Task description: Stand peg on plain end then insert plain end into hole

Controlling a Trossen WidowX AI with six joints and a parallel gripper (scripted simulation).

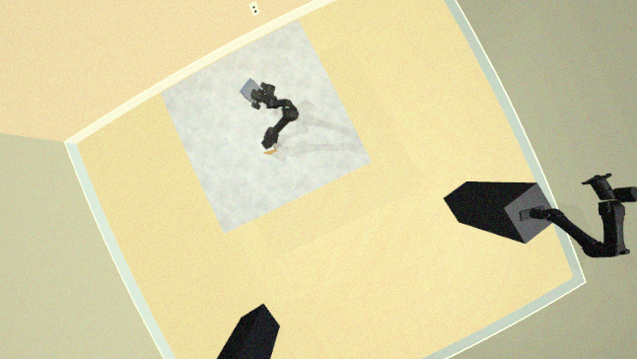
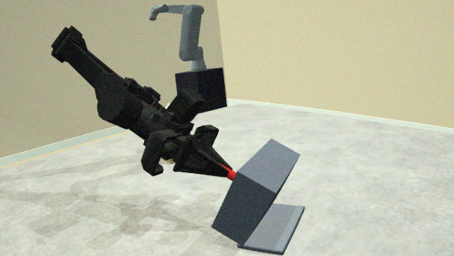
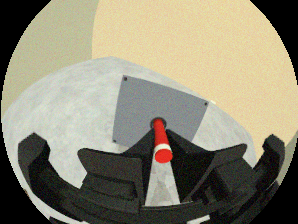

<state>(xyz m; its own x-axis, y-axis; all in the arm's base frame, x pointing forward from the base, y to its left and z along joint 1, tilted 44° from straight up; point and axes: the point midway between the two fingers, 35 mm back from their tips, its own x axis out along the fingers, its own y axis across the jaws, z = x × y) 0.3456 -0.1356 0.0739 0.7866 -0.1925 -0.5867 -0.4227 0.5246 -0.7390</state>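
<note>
My gripper tip is 4 cm short of the grey sloped panel, 1 cm to the right of it and 2 cm above it. From my gripper tip the other things lie so: red peg: 1 cm behind, 1 cm above; then flat base plate: 7 cm ahead, 2 cm to the left, 9 cm below.
</note>
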